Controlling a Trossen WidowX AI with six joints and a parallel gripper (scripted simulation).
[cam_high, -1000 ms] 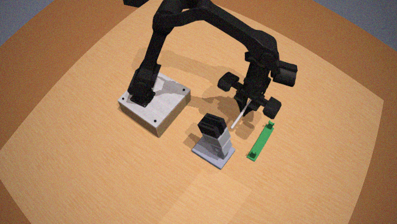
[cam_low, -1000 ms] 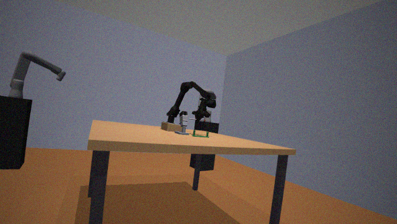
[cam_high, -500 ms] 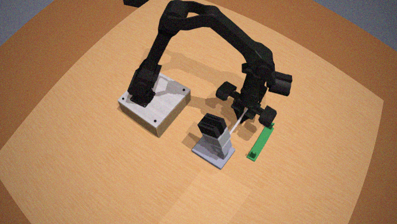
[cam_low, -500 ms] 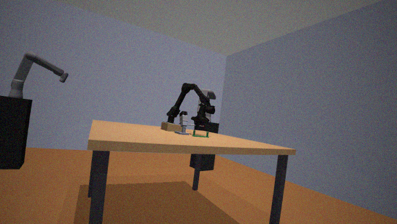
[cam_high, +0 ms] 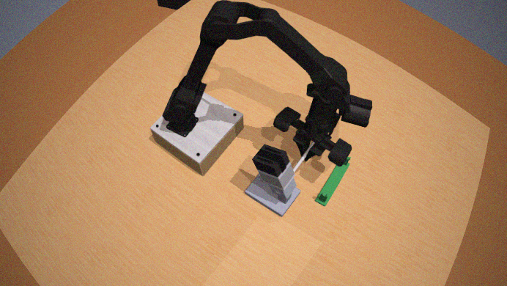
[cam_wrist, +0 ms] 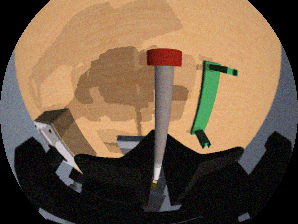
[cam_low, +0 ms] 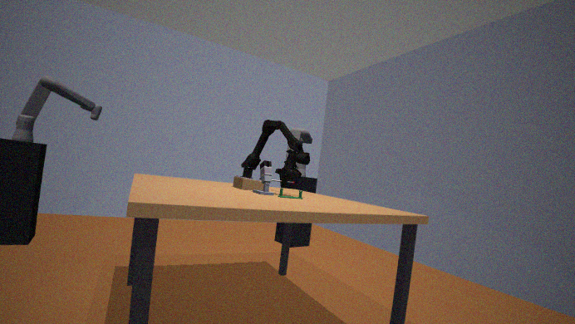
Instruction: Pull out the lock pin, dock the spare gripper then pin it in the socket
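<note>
Right now my gripper tip is 3 cm past the grey mount and 9 cm to the left of it. Also, from my gripper tip: spare gripper (3 cm behind, 9 cm to the right, 7 cm above); green bracket (9 cm ahead, 2 cm below).
</note>
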